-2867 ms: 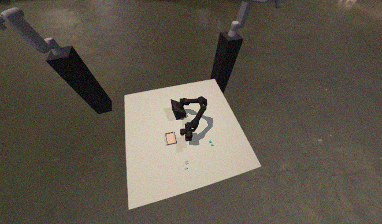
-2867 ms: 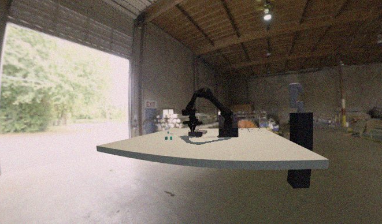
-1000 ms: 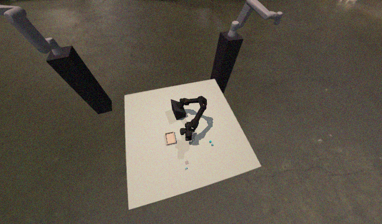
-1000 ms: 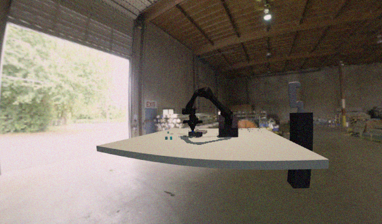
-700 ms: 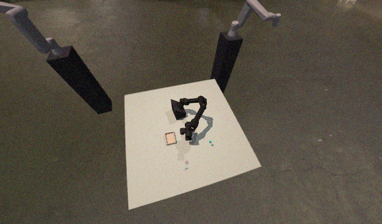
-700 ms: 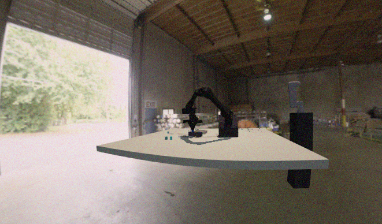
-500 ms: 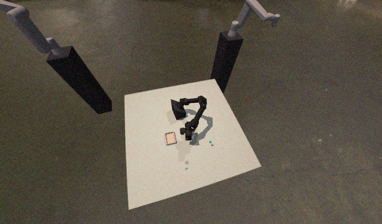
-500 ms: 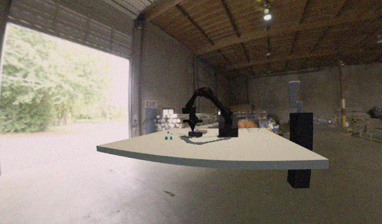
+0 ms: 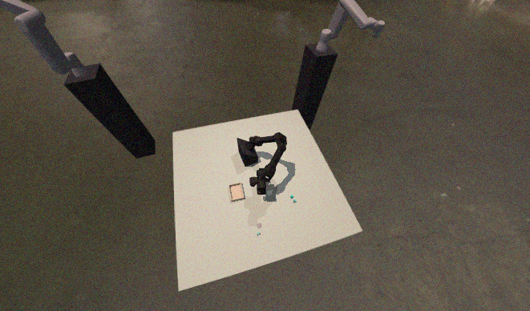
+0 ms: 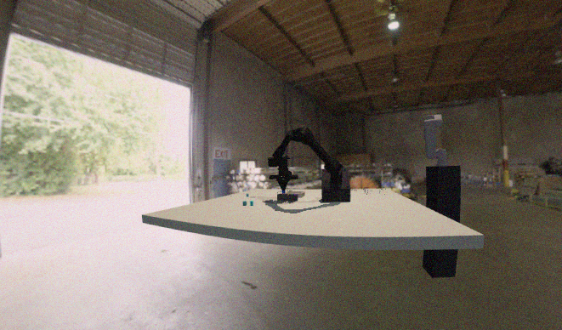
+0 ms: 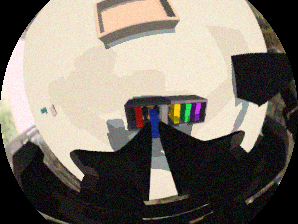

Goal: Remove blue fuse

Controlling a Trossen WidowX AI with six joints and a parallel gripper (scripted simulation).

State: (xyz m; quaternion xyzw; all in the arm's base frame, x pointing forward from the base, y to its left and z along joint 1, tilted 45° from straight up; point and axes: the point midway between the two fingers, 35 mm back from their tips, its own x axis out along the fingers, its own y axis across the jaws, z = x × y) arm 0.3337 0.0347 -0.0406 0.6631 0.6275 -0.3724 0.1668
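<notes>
The red fuse is 2 cm ahead of my gripper tip, 1 cm to the right of it and 4 cm below it. From my gripper tip the other things lie so: tray: 4 cm behind, 19 cm to the right, 6 cm below; blue fuse: 1 cm below.
</notes>
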